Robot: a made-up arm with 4 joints.
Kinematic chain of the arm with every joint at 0, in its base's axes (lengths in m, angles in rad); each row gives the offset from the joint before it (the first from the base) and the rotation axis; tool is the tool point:
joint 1: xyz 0 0 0.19 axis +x
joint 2: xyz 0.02 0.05 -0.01 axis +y
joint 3: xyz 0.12 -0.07 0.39 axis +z
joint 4: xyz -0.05 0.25 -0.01 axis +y
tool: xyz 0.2 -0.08 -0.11
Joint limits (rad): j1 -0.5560..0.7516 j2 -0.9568..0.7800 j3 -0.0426..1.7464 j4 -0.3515..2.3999
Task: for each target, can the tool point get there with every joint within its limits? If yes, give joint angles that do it. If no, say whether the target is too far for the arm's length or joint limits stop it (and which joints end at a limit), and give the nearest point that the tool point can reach.
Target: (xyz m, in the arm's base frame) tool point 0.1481 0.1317 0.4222
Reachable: yes | joints 0.2175 0.3939 1.0480 0.1494
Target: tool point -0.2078 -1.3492 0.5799
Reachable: no: too far | nearest point -0.0533 -0.4246 0.3127 | short by 0.975 m
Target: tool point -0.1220 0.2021 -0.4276
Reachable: no: joint limits stop it (at a limit: joint 1, joint 2, joint 3) | nearest point -0.2088 0.1598 0.1461 | short by 0.582 m
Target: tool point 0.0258 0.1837 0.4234
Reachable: yes | joints -0.0802 -0.6813 0.2179 0.4331
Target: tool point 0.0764 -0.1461 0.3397
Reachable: yes | joints 0.0207 0.6361 1.5604 1.4016
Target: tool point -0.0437 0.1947 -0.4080
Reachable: no: joint limits stop it (at a limit: joint 1, joint 2, joint 3) | nearest point -0.1839 0.1620 0.1512 | short by 0.577 m
